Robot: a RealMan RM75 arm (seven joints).
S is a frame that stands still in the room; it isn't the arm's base.
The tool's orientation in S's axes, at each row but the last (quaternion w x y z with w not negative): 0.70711, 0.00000, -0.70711, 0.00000; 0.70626, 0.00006, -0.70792, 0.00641; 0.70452, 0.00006, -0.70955, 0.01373; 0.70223, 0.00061, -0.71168, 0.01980
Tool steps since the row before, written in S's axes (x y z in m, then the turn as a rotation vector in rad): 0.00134, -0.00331, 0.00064, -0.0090, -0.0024, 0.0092; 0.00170, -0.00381, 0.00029, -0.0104, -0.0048, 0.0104; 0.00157, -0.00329, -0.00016, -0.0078, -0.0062, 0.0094; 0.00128, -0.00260, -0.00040, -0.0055, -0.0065, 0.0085
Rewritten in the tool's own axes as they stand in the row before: 0.00064, -0.00331, -0.00134, 0.0092, -0.0024, 0.0090; 0.00025, -0.00383, -0.00167, 0.0104, -0.0048, 0.0104; -0.00023, -0.00332, -0.00150, 0.0093, -0.0062, 0.0079; -0.00049, -0.00262, -0.00120, 0.0084, -0.0066, 0.0056
